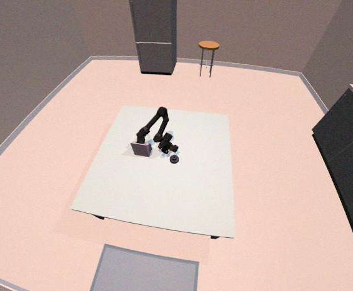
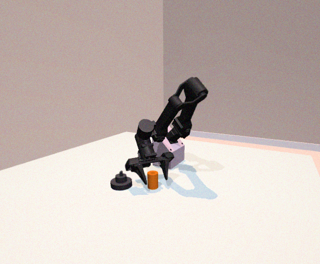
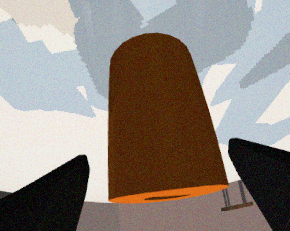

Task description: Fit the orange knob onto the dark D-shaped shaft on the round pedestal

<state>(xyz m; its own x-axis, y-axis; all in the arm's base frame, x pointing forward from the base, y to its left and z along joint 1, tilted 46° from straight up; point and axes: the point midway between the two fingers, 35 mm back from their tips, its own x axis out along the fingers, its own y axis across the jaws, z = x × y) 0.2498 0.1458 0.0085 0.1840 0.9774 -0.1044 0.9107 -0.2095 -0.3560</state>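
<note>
Right now my gripper tip is 10 mm past the orange knob and 30 mm to the left of it. From my gripper tip the other things lie so: dark round pedestal: 50 mm ahead, 140 mm to the right.
</note>
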